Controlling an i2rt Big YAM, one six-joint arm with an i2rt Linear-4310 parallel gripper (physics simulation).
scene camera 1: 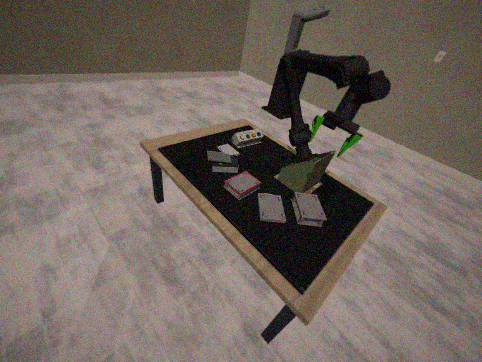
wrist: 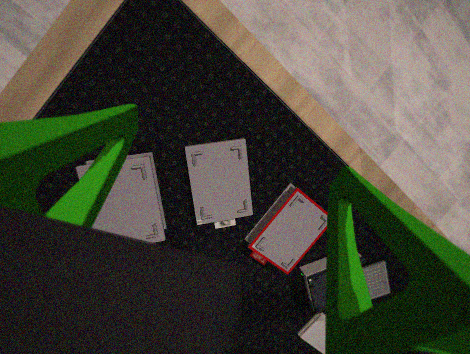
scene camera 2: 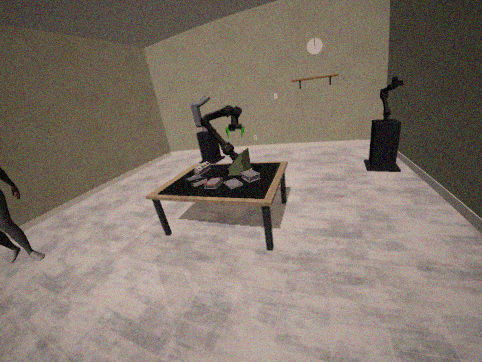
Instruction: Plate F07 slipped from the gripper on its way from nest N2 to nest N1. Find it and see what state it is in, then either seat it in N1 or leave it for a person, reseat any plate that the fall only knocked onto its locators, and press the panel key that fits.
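Seen in the pictures: gripper, fingertip midpoint: (scene camera 1: 323,149) (wrist: 241,147) (scene camera 2: 235,137); arm's base at its link origin: (scene camera 1: 305,159) (scene camera 2: 237,158).
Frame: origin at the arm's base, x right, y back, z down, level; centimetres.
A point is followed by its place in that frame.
Observation:
My gripper (scene camera 1: 326,148) {x -23.2, y -39.5, z -30.1 cm} (scene camera 2: 235,136) {x -23.2, y -39.5, z -30.1 cm} (wrist: 241,147) {x -23.2, y -39.5, z -30.1 cm} is open and empty, high above the table. A flat grey slab (scene camera 1: 271,207) {x -11.3, y -34.9, z 10.9 cm} (scene camera 2: 233,183) {x -12.1, y -35.9, z 10.9 cm} (wrist: 216,180) {x -11.6, y -34.0, z 10.9 cm} has corner brackets and a small white tag, unreadable here. Beside it a thicker, layered grey stack (scene camera 1: 309,206) {x -22.0, y -20.5, z 7.3 cm} (scene camera 2: 251,174) {x -24.5, y -22.8, z 7.4 cm} (wrist: 132,200) {x -21.0, y -21.3, z 7.3 cm} shows slightly offset edges; a finger partly covers it in the wrist view. A red-bordered stack (scene camera 1: 242,183) {x 7.3, y -38.7, z 8.9 cm} (scene camera 2: 213,183) {x 4.9, y -42.0, z 8.9 cm} (wrist: 292,230) {x 7.8, y -37.7, z 9.0 cm} has a red tag. A dark-and-grey unit (scene camera 1: 223,160) (wrist: 315,290) carries a gridded light piece (wrist: 377,280) {x 30.1, y -43.3, z 5.1 cm}. I cannot tell which piece is F07. The key panel (scene camera 1: 247,137) {x 41.6, y -7.8, z 6.8 cm} stands at the far end.
A green-grey slanted board (scene camera 1: 306,171) {x -8.9, y -11.9, z -1.8 cm} (scene camera 2: 240,162) {x -9.3, y -11.8, z -0.2 cm} rises near the arm's base. A small white block (scene camera 1: 228,149) {x 39.9, y -24.1, z 11.5 cm} (wrist: 315,332) {x 35.9, y -23.2, z 11.5 cm} lies by the dark-and-grey unit. The table has a wooden rim (scene camera 1: 225,230) {x -9.3, y -59.9, z 14.2 cm} (scene camera 2: 215,199) {x -7.3, y -59.8, z 14.2 cm}. A person (scene camera 2: 10,225) is at the left edge; another arm stands on a pedestal (scene camera 2: 384,145).

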